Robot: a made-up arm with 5 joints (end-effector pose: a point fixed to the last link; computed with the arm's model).
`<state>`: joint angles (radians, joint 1 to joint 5).
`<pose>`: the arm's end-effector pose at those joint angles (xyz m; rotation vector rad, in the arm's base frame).
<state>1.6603 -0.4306 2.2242 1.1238 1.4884</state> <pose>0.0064 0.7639 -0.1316 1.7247 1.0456 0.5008</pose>
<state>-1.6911 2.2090 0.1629 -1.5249 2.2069</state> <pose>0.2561 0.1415 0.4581 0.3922 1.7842 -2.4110</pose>
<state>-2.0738 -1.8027 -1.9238 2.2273 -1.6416</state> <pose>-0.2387 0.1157 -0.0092 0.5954 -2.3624 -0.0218</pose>
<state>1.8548 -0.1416 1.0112 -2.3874 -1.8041</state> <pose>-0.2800 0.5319 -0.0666 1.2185 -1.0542 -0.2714</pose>
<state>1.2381 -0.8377 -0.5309 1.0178 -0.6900</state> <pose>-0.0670 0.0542 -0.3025 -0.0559 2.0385 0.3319</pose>
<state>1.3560 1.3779 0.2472 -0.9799 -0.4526</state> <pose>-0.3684 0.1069 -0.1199 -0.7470 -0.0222 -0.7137</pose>
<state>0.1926 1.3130 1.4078 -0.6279 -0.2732</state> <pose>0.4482 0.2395 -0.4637 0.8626 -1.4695 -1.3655</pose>
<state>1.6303 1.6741 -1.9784 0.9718 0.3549</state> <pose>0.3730 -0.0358 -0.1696 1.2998 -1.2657 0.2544</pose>
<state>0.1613 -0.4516 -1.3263 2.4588 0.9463</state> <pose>0.4266 -0.0479 0.0560 -1.5080 2.4855 -0.2966</pose>
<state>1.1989 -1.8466 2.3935 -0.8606 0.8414</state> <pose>-0.2111 -0.0510 0.3647 1.2034 2.2174 0.0311</pose>
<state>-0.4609 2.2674 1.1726 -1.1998 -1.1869</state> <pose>0.4555 -0.2314 -0.1621 0.3553 2.8037 0.9541</pose>
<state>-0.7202 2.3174 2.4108 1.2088 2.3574</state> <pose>0.0334 -0.2698 0.3409 -0.3167 -0.9727 -1.6124</pose>
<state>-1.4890 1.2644 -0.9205 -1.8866 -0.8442</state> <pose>-0.0581 0.0202 -0.0098 -0.8911 -2.2469 -0.2652</pose>
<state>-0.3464 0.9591 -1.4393 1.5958 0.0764</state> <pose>-0.0528 -0.0555 0.3128 -0.1480 1.7063 -1.6842</pose>
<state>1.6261 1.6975 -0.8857 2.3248 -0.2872</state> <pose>0.0281 0.1512 0.2347 0.2628 -0.7502 1.8864</pose>
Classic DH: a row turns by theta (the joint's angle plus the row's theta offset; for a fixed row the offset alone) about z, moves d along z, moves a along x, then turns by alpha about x. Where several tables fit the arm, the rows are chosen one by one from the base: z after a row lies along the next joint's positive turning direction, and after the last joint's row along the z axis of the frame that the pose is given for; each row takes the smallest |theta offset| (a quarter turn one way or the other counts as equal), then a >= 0, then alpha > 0; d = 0 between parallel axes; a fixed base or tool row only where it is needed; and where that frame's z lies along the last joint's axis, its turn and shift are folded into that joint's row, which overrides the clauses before.
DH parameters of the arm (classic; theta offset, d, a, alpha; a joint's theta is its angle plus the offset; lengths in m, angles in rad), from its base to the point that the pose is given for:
base (fixed): 0 0.036 0 -1.5708
joint 1: 0 0.184 0.091 -1.5708
joint 2: -1.5708 0.016 0.224 -1.5708
joint 3: -1.5708 0.061 0.328 -1.5708
joint 4: 0 -0.149 -0.064 -1.5708
joint 5: 1.5708 -0.027 0.198 -1.5708
tool (fixed): 1.5708 0.03 0 0

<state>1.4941 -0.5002 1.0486 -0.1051 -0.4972</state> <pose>-0.4708 0.5256 -0.0051 1.5383 1.4086 -0.8692</pose>
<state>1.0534 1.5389 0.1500 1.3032 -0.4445</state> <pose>-0.3446 0.1082 -0.1983 0.5551 1.2736 -2.1584</pose>
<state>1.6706 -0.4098 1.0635 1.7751 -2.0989</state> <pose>-0.2250 0.5947 0.2166 -0.1026 -1.3856 1.4514</pose>
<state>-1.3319 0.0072 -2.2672 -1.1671 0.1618</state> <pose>-0.3842 0.4314 0.1800 -2.7515 -1.1879 -0.3269</pose>
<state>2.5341 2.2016 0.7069 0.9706 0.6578</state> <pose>-0.2746 -0.1090 0.3071 -1.5910 2.0449 -1.5536</pose>
